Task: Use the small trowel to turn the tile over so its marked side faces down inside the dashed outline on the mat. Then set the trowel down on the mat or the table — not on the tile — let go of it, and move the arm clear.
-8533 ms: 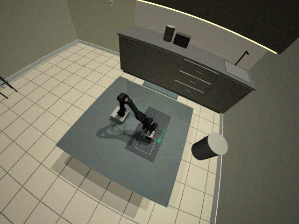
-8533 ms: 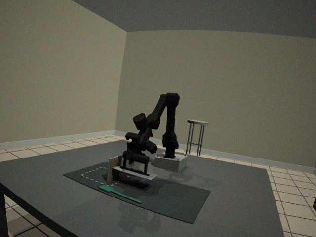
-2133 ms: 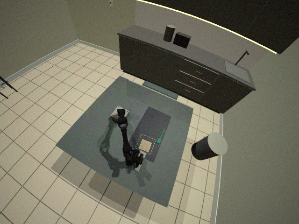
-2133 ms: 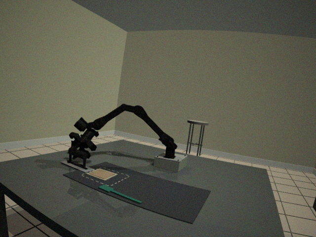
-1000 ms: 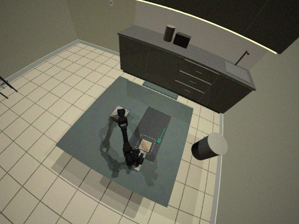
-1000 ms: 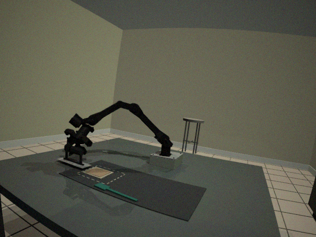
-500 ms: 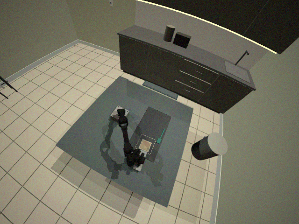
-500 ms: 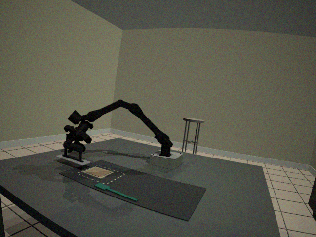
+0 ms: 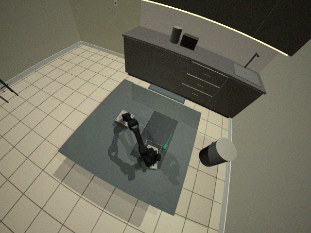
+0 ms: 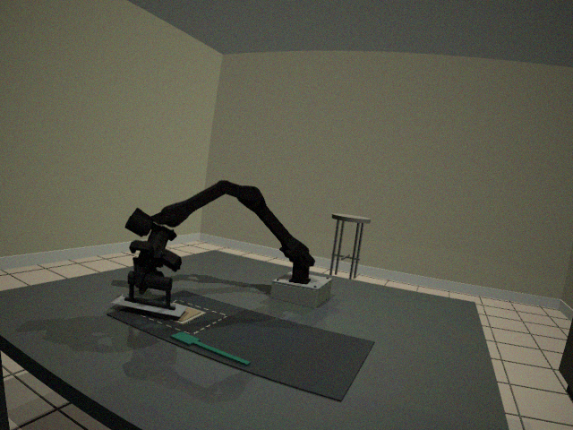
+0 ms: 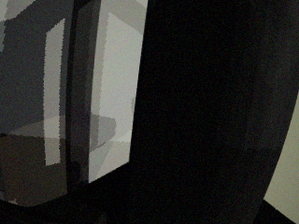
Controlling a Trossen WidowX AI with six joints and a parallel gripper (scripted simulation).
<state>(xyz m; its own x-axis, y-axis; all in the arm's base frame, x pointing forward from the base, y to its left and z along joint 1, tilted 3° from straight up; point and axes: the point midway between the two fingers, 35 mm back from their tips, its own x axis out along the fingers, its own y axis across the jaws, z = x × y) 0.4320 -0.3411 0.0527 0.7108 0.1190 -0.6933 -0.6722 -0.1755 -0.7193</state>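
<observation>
Now: the green flat tool 23 cm to the left of my gripper tip, 7 cm below it and 7 cm ahead of it. Also, from my gripper tip: tile 8 cm to the left, 8 cm behind, 7 cm below; then dark mat 28 cm to the left, 9 cm below, 6 cm behind; then trowel 2 cm behind, 1 cm to the right, 1 cm below.
</observation>
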